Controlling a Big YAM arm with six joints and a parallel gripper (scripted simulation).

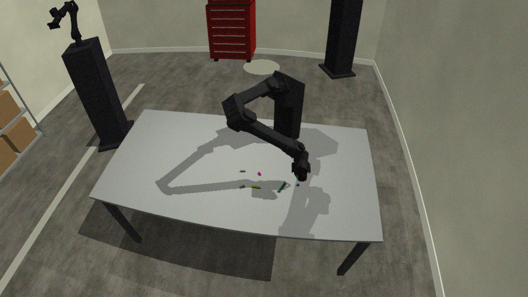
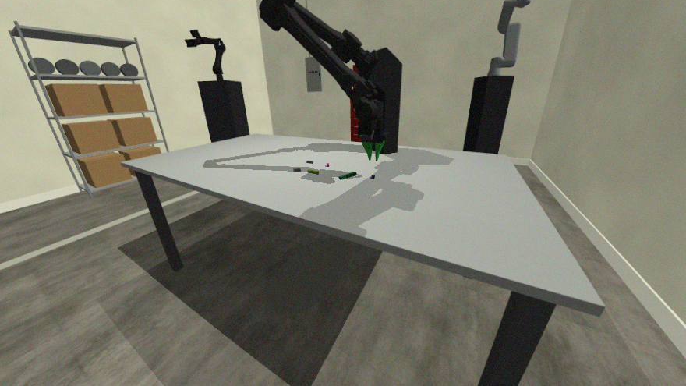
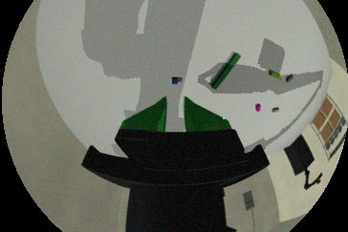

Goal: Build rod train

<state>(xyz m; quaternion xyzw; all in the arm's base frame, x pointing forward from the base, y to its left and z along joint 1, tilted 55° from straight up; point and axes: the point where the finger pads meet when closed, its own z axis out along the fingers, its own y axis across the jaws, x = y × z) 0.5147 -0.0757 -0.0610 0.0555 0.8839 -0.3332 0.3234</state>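
Right now the blue rod is 7 cm below my hand. Round my hand: magenta rod (15 cm behind, 19 cm to the right, 7 cm below); green rod (2 cm behind, 10 cm to the right, 7 cm below); lime rod (6 cm behind, 24 cm to the right, 7 cm below).
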